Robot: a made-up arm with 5 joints.
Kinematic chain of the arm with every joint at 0, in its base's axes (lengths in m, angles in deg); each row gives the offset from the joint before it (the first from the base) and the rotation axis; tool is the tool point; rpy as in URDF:
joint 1: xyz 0.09 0 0.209 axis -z
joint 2: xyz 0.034 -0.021 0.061 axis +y
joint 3: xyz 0.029 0 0.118 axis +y
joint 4: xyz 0.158 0 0.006 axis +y
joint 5: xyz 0.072 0.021 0 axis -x
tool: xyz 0 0 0 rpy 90 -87.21 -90
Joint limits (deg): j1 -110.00..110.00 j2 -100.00..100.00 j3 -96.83..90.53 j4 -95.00..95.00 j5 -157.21..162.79
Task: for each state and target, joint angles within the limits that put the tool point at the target. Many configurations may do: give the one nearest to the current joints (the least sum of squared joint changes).
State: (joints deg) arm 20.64 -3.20 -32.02 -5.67 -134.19
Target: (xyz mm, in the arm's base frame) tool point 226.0 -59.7 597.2
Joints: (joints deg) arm 23.70 -7.40 -52.39 -8.51 -134.19
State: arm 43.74 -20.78 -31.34 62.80 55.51
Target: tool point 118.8 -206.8 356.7
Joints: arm 82.07 -14.47 4.29 82.60 55.51
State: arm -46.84 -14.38 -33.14 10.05 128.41
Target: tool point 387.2 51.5 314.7
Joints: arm -9.83 11.30 0.20 22.00 128.41
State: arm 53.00 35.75 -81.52 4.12 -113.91
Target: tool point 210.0 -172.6 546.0
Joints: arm 55.19 40.94 -96.83 -39.42 -113.91
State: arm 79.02 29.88 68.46 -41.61 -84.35
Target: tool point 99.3 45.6 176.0
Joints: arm 101.53 71.55 89.90 -23.15 -84.35
